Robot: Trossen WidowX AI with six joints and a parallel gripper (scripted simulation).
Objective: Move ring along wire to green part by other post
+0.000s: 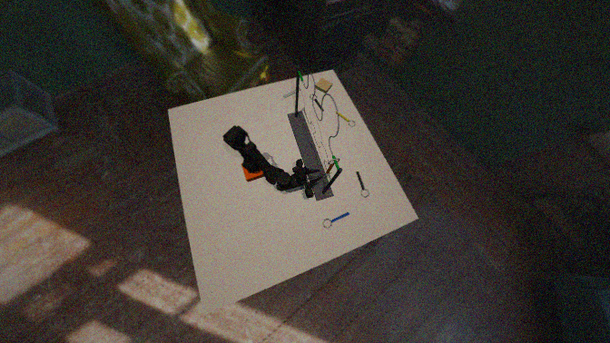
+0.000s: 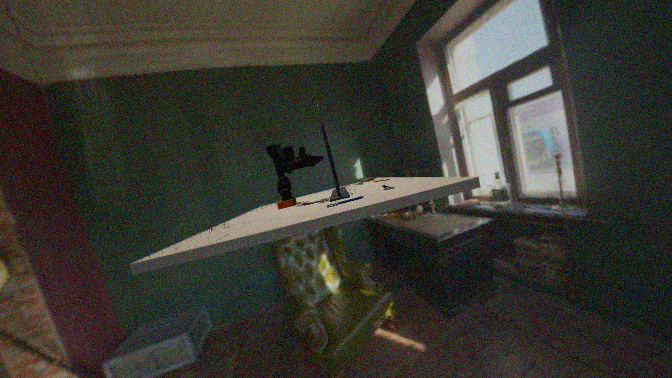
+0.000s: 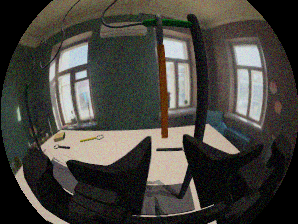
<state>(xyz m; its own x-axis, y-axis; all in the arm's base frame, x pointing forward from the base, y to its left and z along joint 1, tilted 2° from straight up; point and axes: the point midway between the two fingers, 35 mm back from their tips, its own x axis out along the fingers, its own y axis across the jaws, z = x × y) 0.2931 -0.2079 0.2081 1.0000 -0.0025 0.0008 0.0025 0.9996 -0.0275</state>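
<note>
My gripper tip is 90 mm below the ring with orange handle and 40 mm short of it. From my gripper tip the other things lie so: yellow-handled ring: 410 mm to the left, 400 mm ahead, 240 mm below; then blue-handled ring: 240 mm below, 230 mm to the right, 40 mm ahead; then black-handled ring: 290 mm ahead, 240 mm below, 90 mm to the right.
</note>
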